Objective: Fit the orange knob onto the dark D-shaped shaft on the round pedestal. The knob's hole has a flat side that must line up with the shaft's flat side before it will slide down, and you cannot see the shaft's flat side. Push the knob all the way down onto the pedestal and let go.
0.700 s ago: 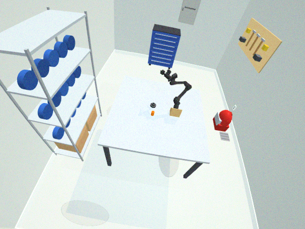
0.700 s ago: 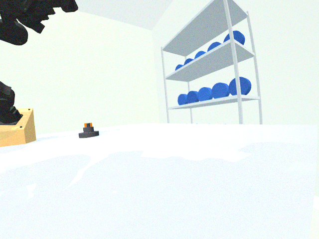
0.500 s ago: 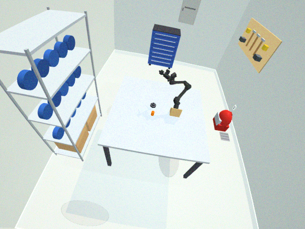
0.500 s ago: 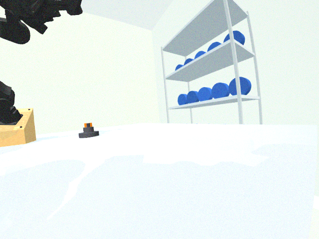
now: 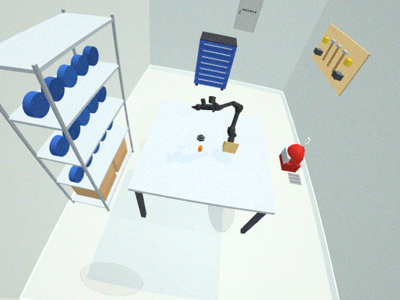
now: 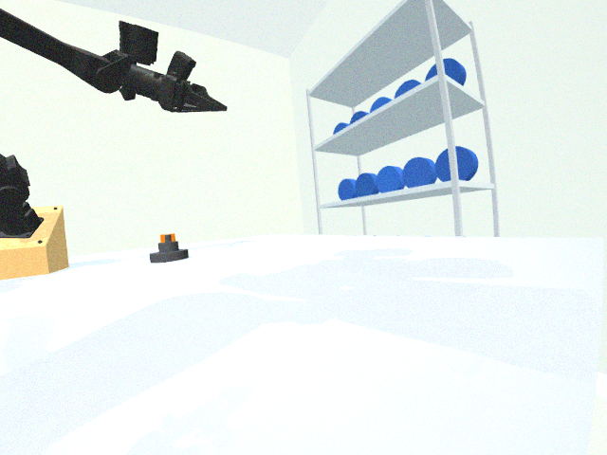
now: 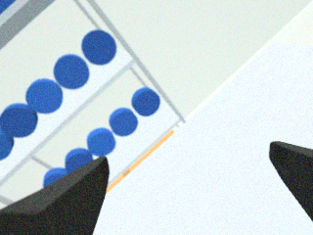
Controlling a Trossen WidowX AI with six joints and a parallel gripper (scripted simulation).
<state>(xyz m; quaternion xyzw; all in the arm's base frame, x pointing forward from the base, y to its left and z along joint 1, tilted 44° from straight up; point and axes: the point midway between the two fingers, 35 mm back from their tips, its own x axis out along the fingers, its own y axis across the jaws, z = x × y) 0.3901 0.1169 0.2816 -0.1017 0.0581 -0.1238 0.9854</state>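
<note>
The orange knob lies 170 mm behind my gripper tip, 240 mm to the left of it and 300 mm below it. Also, from my gripper tip: round pedestal: 140 mm behind, 70 mm to the left, 300 mm below.
</note>
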